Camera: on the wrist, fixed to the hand. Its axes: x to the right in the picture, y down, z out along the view.
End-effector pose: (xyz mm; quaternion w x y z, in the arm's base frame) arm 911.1 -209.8 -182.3 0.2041 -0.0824 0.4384 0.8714
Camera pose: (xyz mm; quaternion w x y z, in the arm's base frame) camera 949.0 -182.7 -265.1 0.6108 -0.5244 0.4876 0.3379
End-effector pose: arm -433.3 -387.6 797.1 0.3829 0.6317 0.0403 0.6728
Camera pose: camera -414.7 -311.9 742.8 0.5487 0.3095 0.6877 0.3608
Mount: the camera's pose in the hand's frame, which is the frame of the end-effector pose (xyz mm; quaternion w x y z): 0.1 -91.1 -26.9 0.6761 0.2200 0.2609 -0.6530
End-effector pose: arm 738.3 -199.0 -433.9 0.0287 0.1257 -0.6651 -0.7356
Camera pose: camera 755.6 -214.8 -526.0 0.3151 -0.7175 0.5219 0.3369
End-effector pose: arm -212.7 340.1 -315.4 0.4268 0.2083 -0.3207 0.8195
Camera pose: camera -138.7 398.2 -302.7 0.8616 0.2303 0.2108 0.4003
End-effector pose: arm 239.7 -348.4 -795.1 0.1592 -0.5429 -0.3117 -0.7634
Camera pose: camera 167.1 -297.1 -828.4 0.1901 -0.0707 0.6917 0.6932
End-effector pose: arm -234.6 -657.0 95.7 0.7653 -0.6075 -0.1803 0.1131
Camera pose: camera -227.6 -702.4 178.8 0.7720 -0.1541 -0.2940 -0.5421
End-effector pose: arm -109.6 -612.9 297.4 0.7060 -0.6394 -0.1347 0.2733
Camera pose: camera -75.5 -638.2 382.4 0.8316 -0.2603 -0.2643 -0.4134
